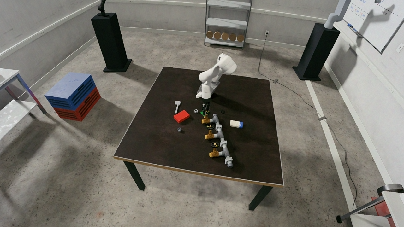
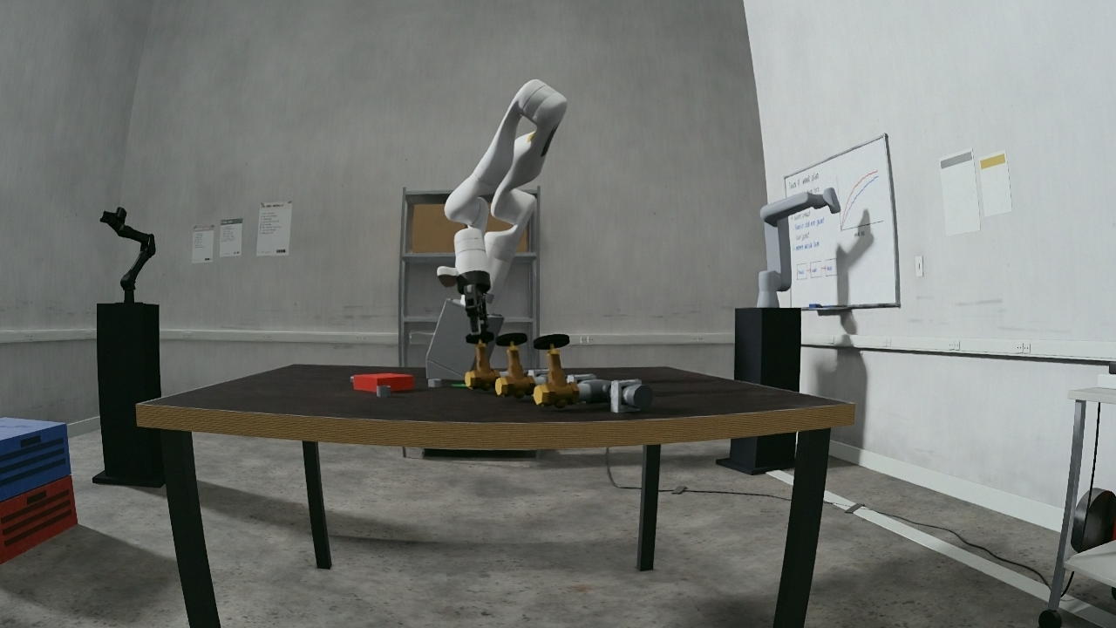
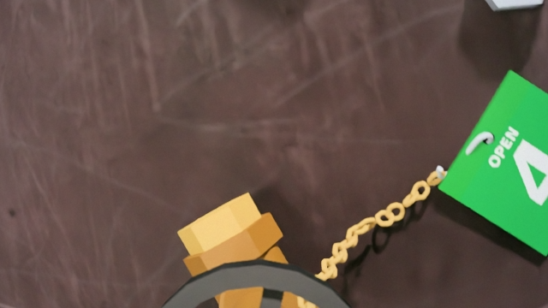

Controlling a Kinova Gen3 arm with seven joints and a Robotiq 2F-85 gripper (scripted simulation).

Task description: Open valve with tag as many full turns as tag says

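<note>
Now: the green tag 90 mm behind my hand, 20 mm to the right of it and 110 mm below it. Also, from my hand: white-and-blue box (40 mm ahead, 270 mm to the left, 110 mm below); red block (30 mm behind, 220 mm to the right, 100 mm below); small grey ring (120 mm ahead, 220 mm to the right, 110 mm below).
</note>
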